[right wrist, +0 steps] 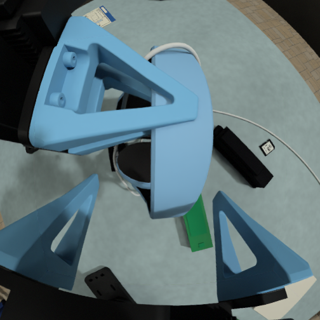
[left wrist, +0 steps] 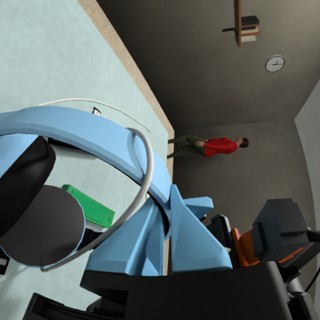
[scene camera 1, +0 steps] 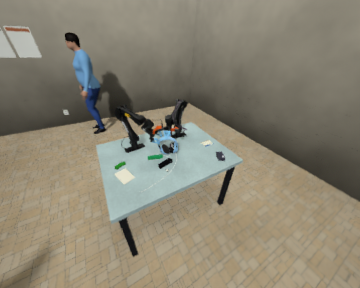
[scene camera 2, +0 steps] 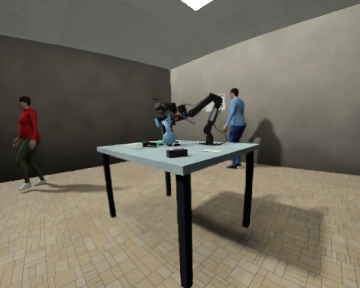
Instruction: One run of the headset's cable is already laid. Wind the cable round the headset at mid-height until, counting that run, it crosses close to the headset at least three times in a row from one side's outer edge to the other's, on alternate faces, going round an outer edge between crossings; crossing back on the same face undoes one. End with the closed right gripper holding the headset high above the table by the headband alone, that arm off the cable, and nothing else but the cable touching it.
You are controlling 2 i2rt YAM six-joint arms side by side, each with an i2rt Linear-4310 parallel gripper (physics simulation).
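Seen in the pictures: left gripper, fingertip midpoint: point(scene camera 1: 166, 138) point(scene camera 2: 162, 122); right gripper, fingertip midpoint: point(scene camera 1: 161, 139); left arm's base, origin of the base link: point(scene camera 1: 178, 135) point(scene camera 2: 209, 144); right arm's base, origin of the base link: point(scene camera 1: 135, 148).
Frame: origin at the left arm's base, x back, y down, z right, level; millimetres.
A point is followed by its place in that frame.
The blue headset point(scene camera 1: 167, 142) point(scene camera 2: 170, 138) @(x -302, y -70, z 140 mm) point(left wrist: 75, 127) point(right wrist: 181, 165) with dark ear pads hangs upright, low over the table; whether it touches the table is unclear. My left gripper point(left wrist: 166, 190) is shut on its headband. My right gripper point(right wrist: 158, 188) is open; in the right wrist view its fingertips stand apart on either side of the headband's lower end, gripping nothing. The white cable point(left wrist: 149, 165) point(right wrist: 175, 45) bends round one outer edge of the headset and passes by the ear pads; another stretch runs out over the table. Its crossings on the far face are hidden.
A green box point(scene camera 1: 155, 157) @(x -296, y -17, z 364 mm) point(left wrist: 92, 207) point(right wrist: 197, 225) and a black box point(scene camera 1: 165, 163) @(x -420, y -28, z 309 mm) point(right wrist: 242, 157) lie below the headset. A small marker tag point(left wrist: 97, 112) point(right wrist: 267, 147), a card point(scene camera 1: 206, 143) @(x -263, y -1, z -229 mm) point(right wrist: 98, 17), a paper sheet point(scene camera 1: 125, 176) @(x -417, y -5, z 653 mm) and a dark object point(scene camera 1: 220, 156) @(x -537, y -36, z -201 mm) point(scene camera 2: 177, 152) @(x -532, y -26, z -246 mm) lie farther out.
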